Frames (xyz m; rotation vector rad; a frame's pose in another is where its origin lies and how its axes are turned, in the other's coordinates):
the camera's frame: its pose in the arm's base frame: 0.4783 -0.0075 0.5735 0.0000 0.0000 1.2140
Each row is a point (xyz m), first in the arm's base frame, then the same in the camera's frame.
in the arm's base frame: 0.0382 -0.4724 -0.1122
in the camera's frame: -0.5893 0.2500 -0.6857
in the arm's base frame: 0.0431 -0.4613 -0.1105
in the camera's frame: -0.5772 0.2493 -0.6840
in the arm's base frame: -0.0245 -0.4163 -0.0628
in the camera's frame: -0.5587 0.3284 -0.6363
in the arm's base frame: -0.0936 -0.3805 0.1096
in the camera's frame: -0.5493 0.4056 -0.4639
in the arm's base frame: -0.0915 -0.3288 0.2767
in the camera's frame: -0.5001 0.4217 -0.2968
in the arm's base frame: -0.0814 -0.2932 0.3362
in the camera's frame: -0.4632 0.4247 -0.2373
